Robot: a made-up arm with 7 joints. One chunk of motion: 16 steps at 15 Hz.
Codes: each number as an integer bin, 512 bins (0 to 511) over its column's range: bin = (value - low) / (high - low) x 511, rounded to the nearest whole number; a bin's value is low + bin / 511 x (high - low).
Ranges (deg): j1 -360.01..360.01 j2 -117.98..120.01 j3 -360.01..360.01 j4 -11..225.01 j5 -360.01..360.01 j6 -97.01..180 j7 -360.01..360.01
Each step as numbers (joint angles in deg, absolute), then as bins.
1 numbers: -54.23 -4.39 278.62 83.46 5.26 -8.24 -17.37
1 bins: 217 244 453 205 259 164 243
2 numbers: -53.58 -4.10 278.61 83.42 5.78 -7.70 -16.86
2 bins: 217 245 453 204 260 165 244
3 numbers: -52.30 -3.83 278.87 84.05 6.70 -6.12 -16.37
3 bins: 218 245 453 206 260 168 244
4 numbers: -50.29 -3.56 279.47 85.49 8.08 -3.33 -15.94
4 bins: 220 246 454 209 261 173 244
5 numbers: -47.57 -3.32 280.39 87.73 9.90 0.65 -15.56
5 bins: 222 246 454 214 263 180 244
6 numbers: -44.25 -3.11 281.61 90.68 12.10 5.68 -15.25
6 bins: 224 247 455 220 264 189 245
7 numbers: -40.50 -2.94 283.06 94.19 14.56 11.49 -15.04
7 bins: 227 247 456 228 266 200 245
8 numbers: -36.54 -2.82 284.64 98.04 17.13 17.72 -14.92
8 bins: 230 247 458 236 268 212 245
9 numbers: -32.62 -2.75 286.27 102.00 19.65 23.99 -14.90
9 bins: 232 247 459 245 269 223 245
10 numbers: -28.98 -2.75 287.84 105.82 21.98 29.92 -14.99
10 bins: 235 247 460 253 271 234 245
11 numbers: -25.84 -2.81 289.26 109.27 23.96 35.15 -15.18
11 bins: 237 247 461 260 273 244 245
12 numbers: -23.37 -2.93 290.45 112.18 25.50 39.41 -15.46
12 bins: 239 247 462 267 274 252 245
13 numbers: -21.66 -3.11 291.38 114.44 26.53 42.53 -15.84
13 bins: 240 247 462 272 274 257 244
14 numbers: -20.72 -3.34 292.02 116.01 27.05 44.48 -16.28
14 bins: 241 246 463 275 275 261 244
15 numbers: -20.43 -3.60 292.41 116.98 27.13 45.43 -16.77
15 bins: 241 246 463 277 275 263 244
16 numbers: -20.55 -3.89 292.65 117.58 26.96 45.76 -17.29
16 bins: 241 245 463 278 275 263 243
